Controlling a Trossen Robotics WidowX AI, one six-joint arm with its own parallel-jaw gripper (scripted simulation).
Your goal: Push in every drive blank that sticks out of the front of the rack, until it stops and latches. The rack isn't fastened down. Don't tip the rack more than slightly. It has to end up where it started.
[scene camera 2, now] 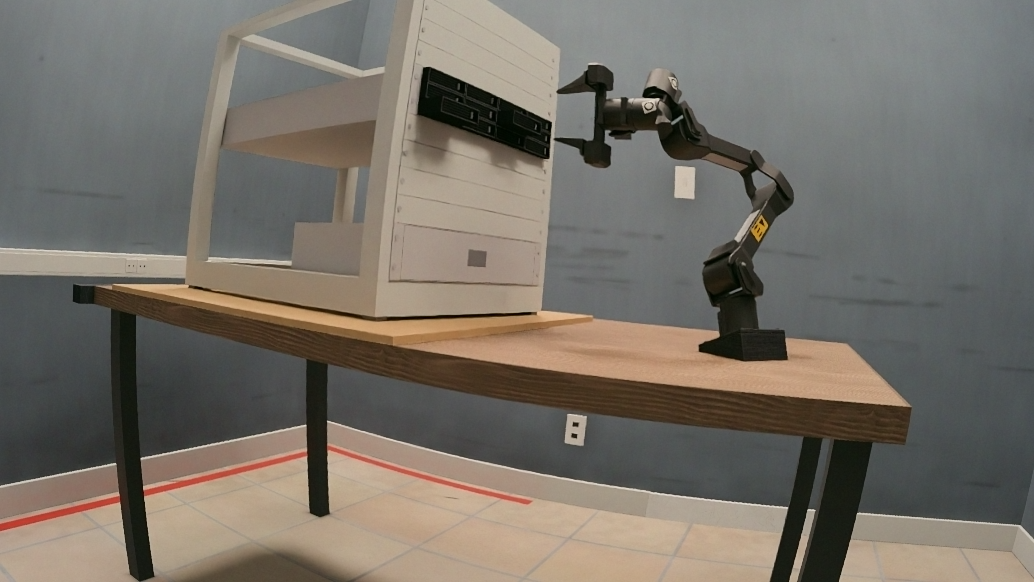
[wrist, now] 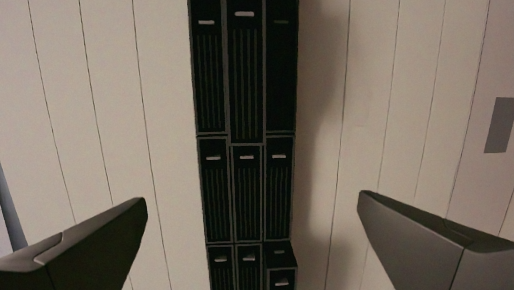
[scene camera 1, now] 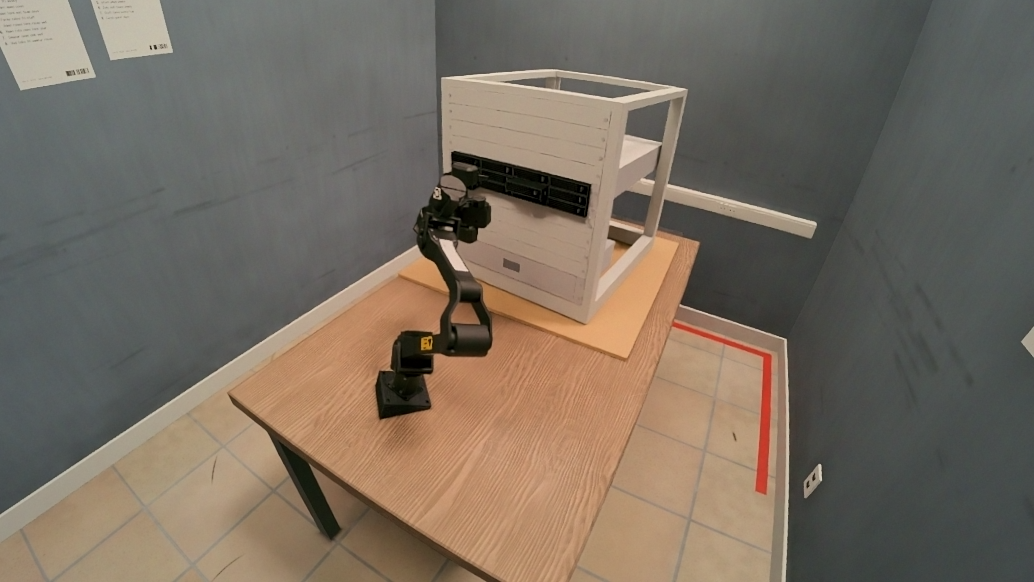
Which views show my gripper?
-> Scene camera 2, the wrist view and scene camera 1: all of them.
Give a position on a drive blank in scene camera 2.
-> At 440, 108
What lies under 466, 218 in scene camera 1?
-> My gripper.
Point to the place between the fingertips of my gripper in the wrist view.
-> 254, 204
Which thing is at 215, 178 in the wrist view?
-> A drive blank.
